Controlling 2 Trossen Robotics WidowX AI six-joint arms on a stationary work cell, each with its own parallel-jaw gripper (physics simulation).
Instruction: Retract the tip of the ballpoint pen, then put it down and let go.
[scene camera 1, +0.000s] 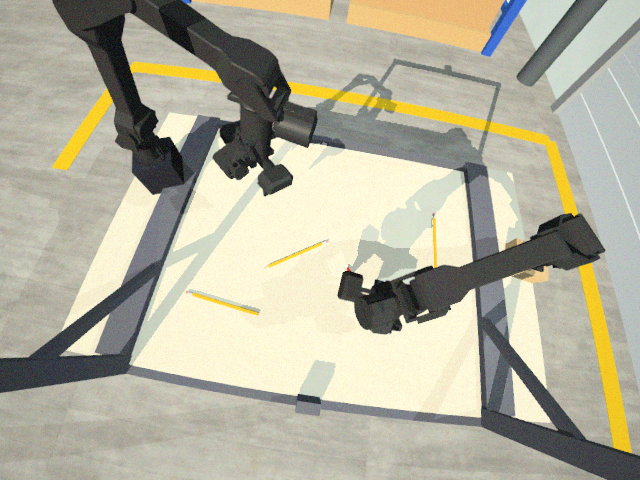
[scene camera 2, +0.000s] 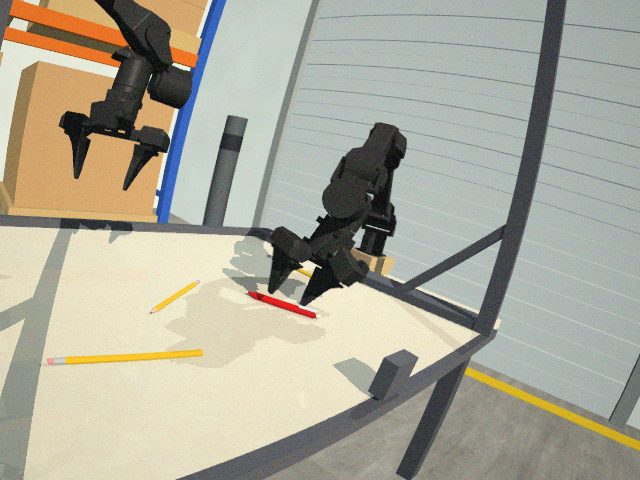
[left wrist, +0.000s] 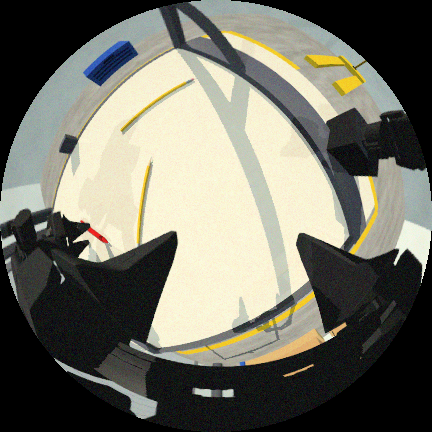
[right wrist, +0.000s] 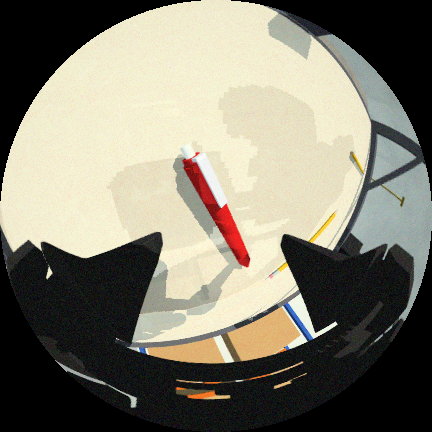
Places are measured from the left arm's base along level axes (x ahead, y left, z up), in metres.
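Pixels of known places: left gripper, fingertip midpoint: (scene camera 1: 254, 181) (scene camera 2: 99, 184) (left wrist: 240, 238); right gripper, fingertip midpoint: (scene camera 1: 359, 290) (scene camera 2: 286, 299) (left wrist: 88, 233) (right wrist: 224, 240); left arm's base, origin of the base link: (scene camera 1: 151, 153) (left wrist: 368, 140); right arm's base, origin of the base link: (scene camera 2: 371, 252).
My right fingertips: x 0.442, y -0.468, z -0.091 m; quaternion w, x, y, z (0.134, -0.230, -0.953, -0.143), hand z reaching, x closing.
For each thing: its top centre in the pictures, then the offset to it from my right fingertips.
- red ballpoint pen, middle of its top: (right wrist: 235, 237) (scene camera 2: 283, 299) (left wrist: 89, 231) 0.007 m back, 0.003 m left, 0.001 m up
- yellow pencil, middle of its top: (scene camera 2: 177, 292) (right wrist: 312, 242) (left wrist: 139, 206) (scene camera 1: 296, 253) 0.131 m back, 0.137 m left, 0.006 m down
- third pencil, middle of its top: (scene camera 1: 435, 241) 0.265 m ahead, 0.075 m left, 0.008 m down
- dark block, middle of its top: (scene camera 2: 400, 355) (scene camera 1: 308, 407) (left wrist: 61, 142) 0.193 m back, 0.206 m right, 0.042 m up
A red ballpoint pen (scene camera 2: 281, 304) (left wrist: 95, 232) (right wrist: 218, 210) with a white clip lies on the table. Its white button sticks out at the upper end in the right wrist view; a small grey point shows at its left end in scene camera 2. In scene camera 1 a bit of the pen (scene camera 1: 348, 269) shows and the right arm hides the rest. My right gripper (scene camera 2: 287, 298) (right wrist: 224, 240) is open and empty, low over the pen, whose tip end lies across the gap between the fingers in the right wrist view. My left gripper (scene camera 1: 255, 178) (scene camera 2: 101, 183) (left wrist: 240, 238) is open and empty, high above the table.
One yellow pencil (scene camera 1: 294, 254) (scene camera 2: 174, 297) (left wrist: 144, 200) lies left of the pen in scene camera 1. Another pencil (scene camera 1: 224, 303) (scene camera 2: 129, 357) (left wrist: 155, 102) lies farther left. A third pencil (scene camera 1: 434, 242) lies partly behind the right arm. A dark block (scene camera 1: 308, 404) (scene camera 2: 392, 374) stands at the table's edge.
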